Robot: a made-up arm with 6 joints. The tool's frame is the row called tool.
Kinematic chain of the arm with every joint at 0, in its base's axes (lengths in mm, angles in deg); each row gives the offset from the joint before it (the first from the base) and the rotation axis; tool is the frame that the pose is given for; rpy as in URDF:
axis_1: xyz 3 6.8 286 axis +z
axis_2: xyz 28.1 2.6 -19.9 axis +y
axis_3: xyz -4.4 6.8 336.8 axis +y
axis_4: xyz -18 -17.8 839.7 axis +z
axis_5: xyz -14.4 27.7 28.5 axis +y
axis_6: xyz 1 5.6 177.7 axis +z
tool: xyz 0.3 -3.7 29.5 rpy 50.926 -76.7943 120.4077
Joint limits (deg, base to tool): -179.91..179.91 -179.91..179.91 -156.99..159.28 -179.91..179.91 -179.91..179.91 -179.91..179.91
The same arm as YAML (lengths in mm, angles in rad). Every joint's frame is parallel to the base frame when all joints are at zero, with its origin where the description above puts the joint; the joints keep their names.
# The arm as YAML. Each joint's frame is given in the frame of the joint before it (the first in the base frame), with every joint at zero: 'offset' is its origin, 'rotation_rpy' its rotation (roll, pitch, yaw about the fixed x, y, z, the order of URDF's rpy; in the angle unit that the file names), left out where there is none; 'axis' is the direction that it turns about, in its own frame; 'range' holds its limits. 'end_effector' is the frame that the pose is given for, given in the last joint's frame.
length_unit: mm
angle_unit: rad
chain:
  - id: axis_1
    offset: [3.0, 6.8, 286.0]
    axis: [0.0, 0.0, 1.0]
    range: [-3.14, 3.14]
  - id: axis_2
    offset: [28.1, 2.6, -19.9]
    axis: [0.0, 1.0, 0.0]
    range: [-3.14, 3.14]
  - id: axis_3
    offset: [-4.4, 6.8, 336.8]
    axis: [0.0, 1.0, 0.0]
    range: [-2.74, 2.78]
  - id: axis_4
    offset: [-18.0, -17.8, 839.7]
    axis: [0.0, 0.0, 1.0]
    range: [-3.14, 3.14]
  - id: axis_5
    offset: [-14.4, 27.7, 28.5]
    axis: [0.0, 1.0, 0.0]
    range: [-3.14, 3.14]
  - id: axis_6
    offset: [1.0, 5.6, 177.7]
    axis: [0.0, 0.0, 1.0]
    range: [-3.14, 3.14]
end_effector:
  offset: [0.3, -3.7, 29.5]
  rotation_rpy: [0.8888, -1.3403, 2.1015]

